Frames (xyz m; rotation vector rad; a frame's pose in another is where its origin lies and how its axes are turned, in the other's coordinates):
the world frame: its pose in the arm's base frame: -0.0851 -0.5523 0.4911 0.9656 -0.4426 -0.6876
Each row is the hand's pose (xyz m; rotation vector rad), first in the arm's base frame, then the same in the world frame.
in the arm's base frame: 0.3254 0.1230 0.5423 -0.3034 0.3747 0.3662
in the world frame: -0.1832 0.4411 -0.6317 -1.3254 0.8777 0.9244
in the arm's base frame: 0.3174 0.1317 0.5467 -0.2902 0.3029 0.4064
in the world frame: -0.1948 0.4455 -0.6297 -1.2778 0.8370 0.9952
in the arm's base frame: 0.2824 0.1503 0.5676 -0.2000 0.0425 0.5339
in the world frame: -0.2318 0.4591 -0.6083 -1.0599 0.6898 1.2124
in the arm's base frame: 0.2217 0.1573 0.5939 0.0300 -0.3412 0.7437
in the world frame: -0.2785 0.4643 -0.5613 -0.6191 0.5055 1.4866
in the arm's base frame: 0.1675 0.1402 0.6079 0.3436 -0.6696 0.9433
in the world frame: -0.3042 0.4518 -0.5102 -0.1094 0.3812 1.6542
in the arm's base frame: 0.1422 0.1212 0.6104 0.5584 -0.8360 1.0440
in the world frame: -0.3086 0.4382 -0.4819 0.2043 0.3279 1.6969
